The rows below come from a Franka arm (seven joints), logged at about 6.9 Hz.
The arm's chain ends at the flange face. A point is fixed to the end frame.
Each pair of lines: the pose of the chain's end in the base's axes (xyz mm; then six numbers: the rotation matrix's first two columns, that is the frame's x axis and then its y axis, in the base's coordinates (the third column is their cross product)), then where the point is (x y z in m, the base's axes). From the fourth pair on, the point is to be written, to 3 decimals.
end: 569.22 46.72 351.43 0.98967 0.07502 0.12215 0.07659 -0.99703 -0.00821
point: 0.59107 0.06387 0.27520
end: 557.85 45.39 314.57 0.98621 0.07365 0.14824 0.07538 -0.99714 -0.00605
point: 0.58173 0.06250 0.23894
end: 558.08 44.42 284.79 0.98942 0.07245 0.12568 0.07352 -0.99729 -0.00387
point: 0.58028 0.06119 0.20858
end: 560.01 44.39 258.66 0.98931 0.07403 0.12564 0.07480 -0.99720 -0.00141
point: 0.582 0.061 0.182
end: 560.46 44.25 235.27 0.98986 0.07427 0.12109 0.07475 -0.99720 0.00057
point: 0.582 0.061 0.159
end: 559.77 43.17 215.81 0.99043 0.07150 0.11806 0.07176 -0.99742 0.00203
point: 0.581 0.059 0.139
